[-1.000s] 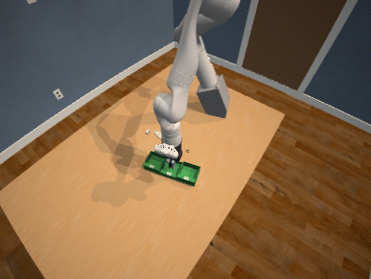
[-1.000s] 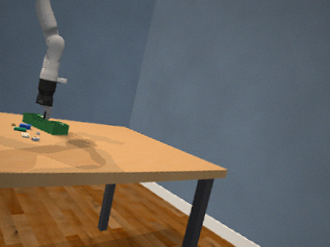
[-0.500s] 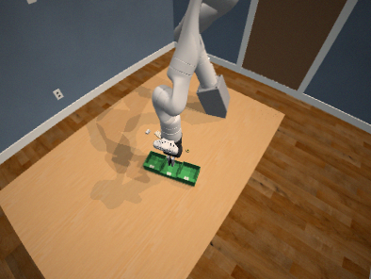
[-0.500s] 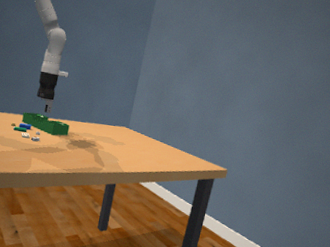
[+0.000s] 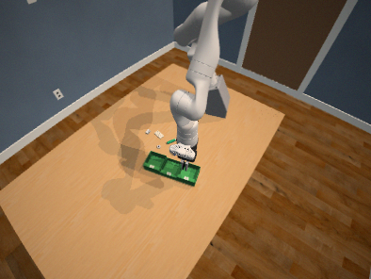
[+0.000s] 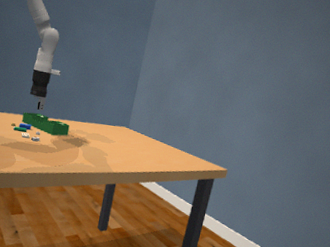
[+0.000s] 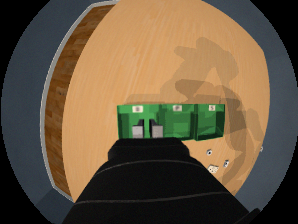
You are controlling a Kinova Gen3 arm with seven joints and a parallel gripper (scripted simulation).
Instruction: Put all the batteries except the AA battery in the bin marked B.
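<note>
The blue battery lies 11 cm to the right of my hand, 9 cm below it and 9 cm behind it. The rest, counted from my hand: green cylinder battery 17 cm to the right, 12 cm behind, 9 cm below; then washer-like part 20 cm to the right, 9 cm below, 5 cm behind; then green three-part bin 7 cm to the right, 7 cm below, 1 cm ahead.
</note>
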